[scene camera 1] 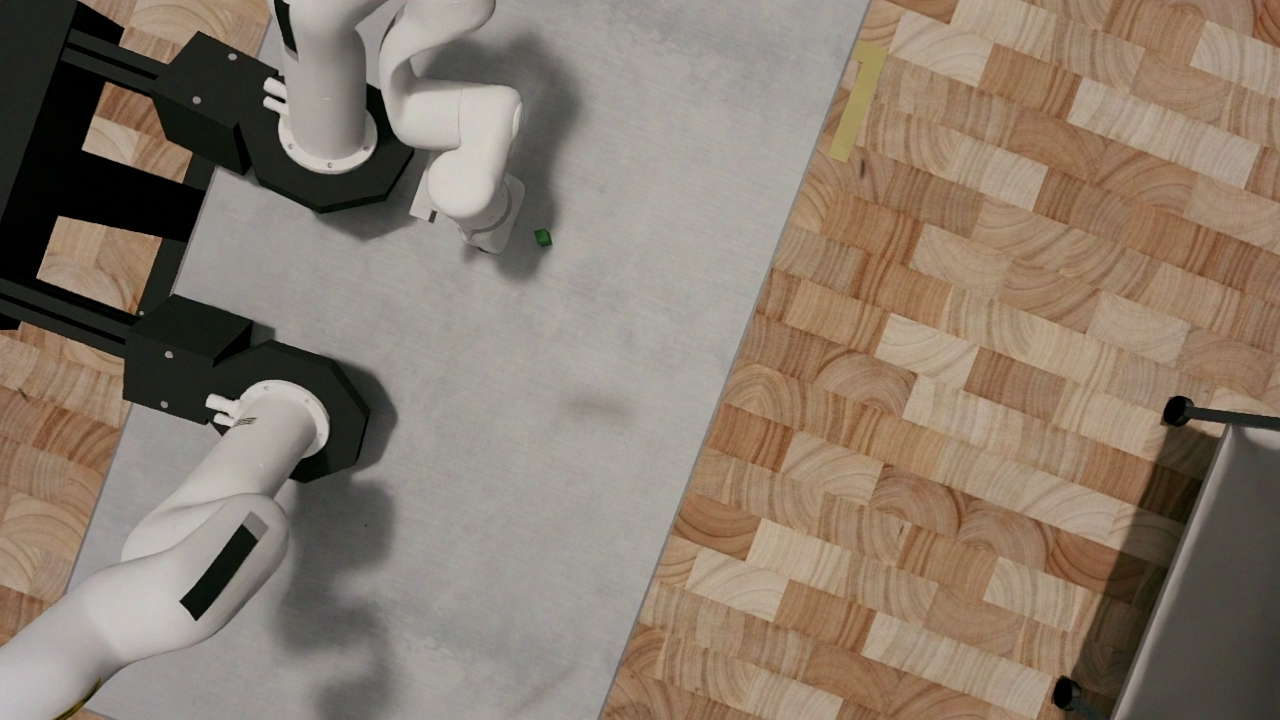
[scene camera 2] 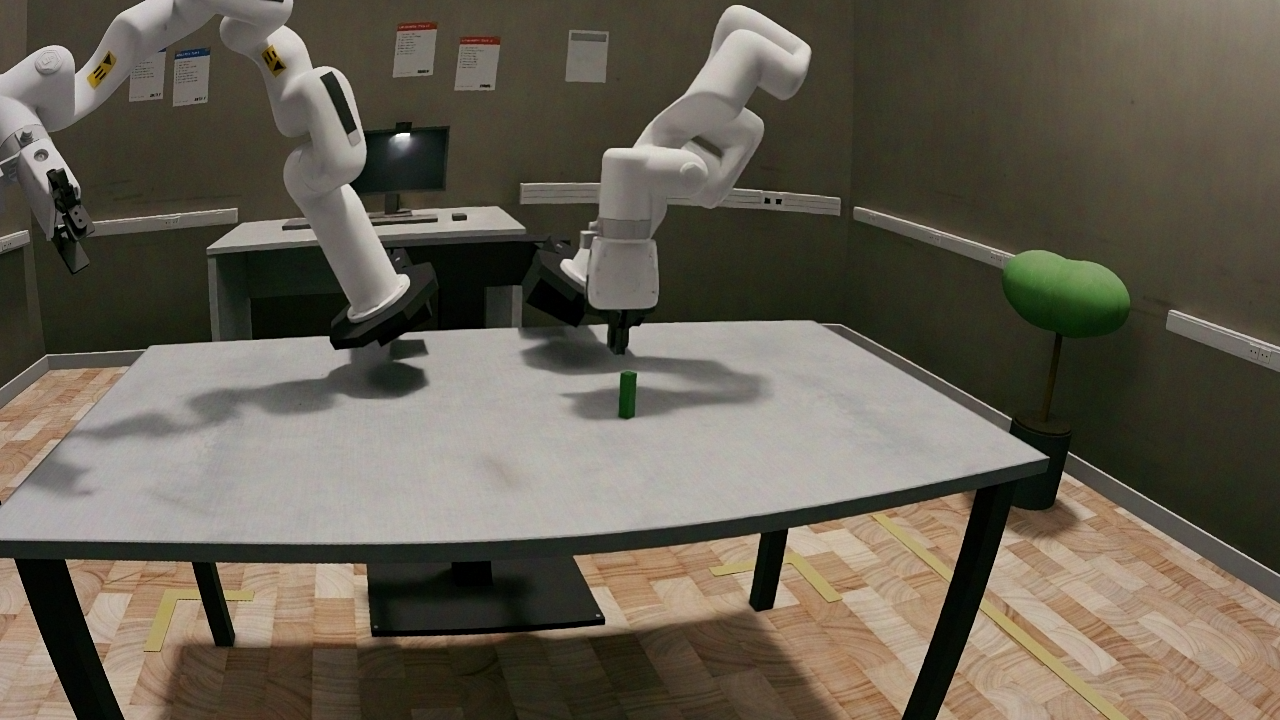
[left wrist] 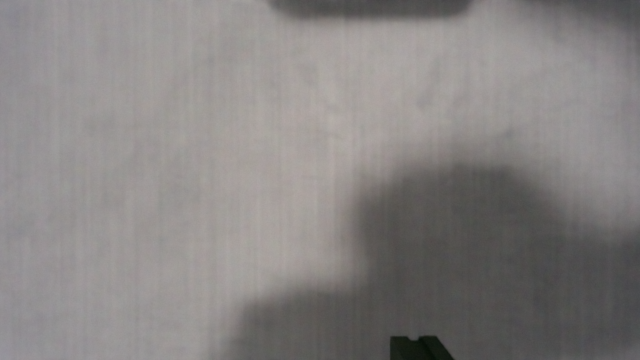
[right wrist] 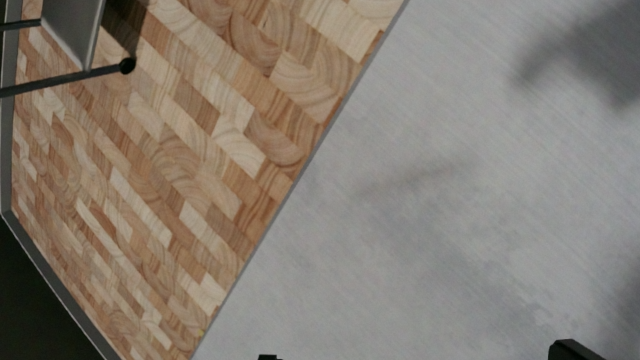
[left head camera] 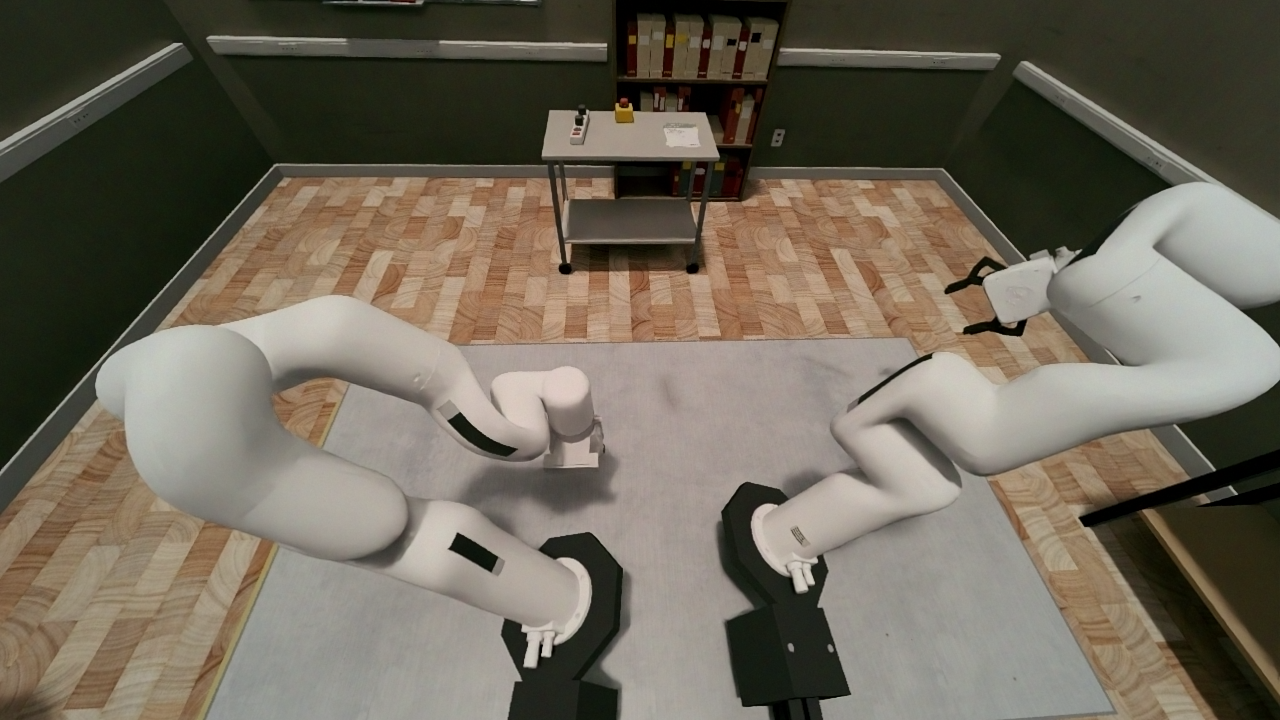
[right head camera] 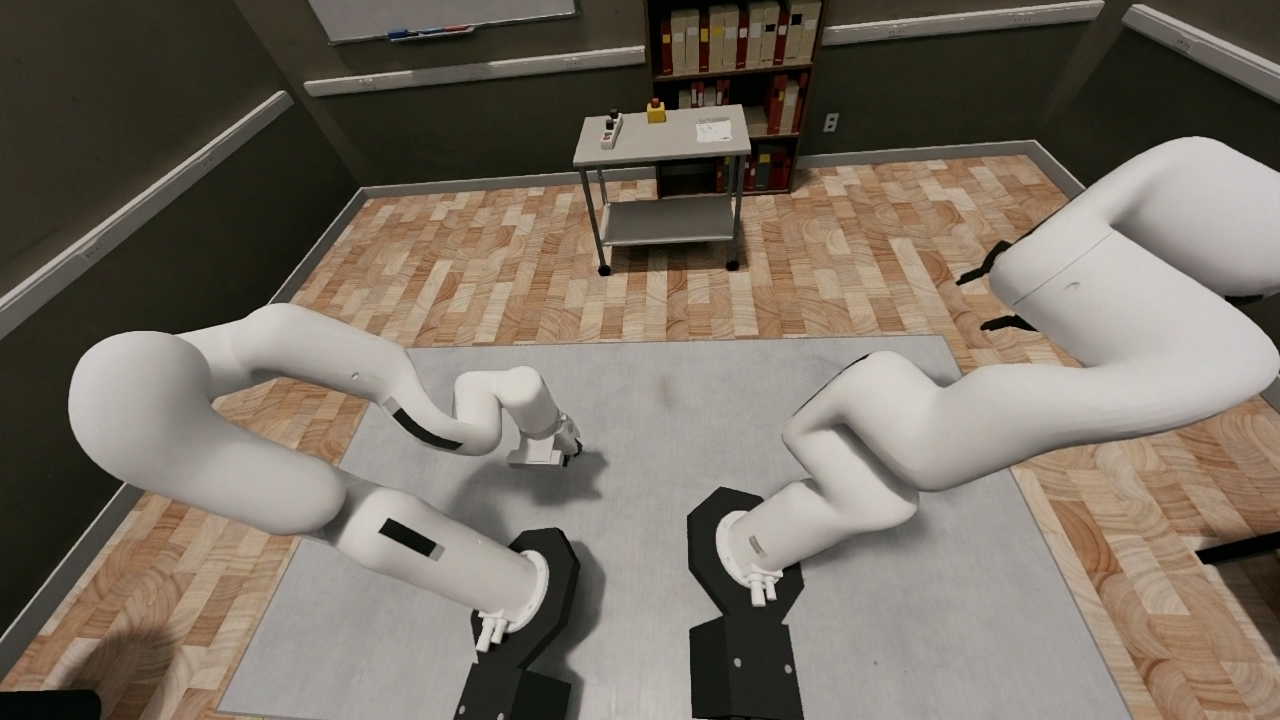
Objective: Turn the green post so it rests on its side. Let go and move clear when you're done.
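The green post stands upright on the grey table. It does not show in either head camera view. My left gripper is shut and empty, pointing down. In scene camera 2 it hangs above the table behind the post, apart from it; in scene camera 1 the left wrist is just left of the post and hides the fingertips. My right gripper is open and empty, far from the post, high at the right in the head views.
The left arm's base is near the post, on its left in scene camera 1. The right arm's base is below that one. A wheeled cart stands beyond the table, in front of a bookshelf. A potted plant stands right of the table in scene camera 2.
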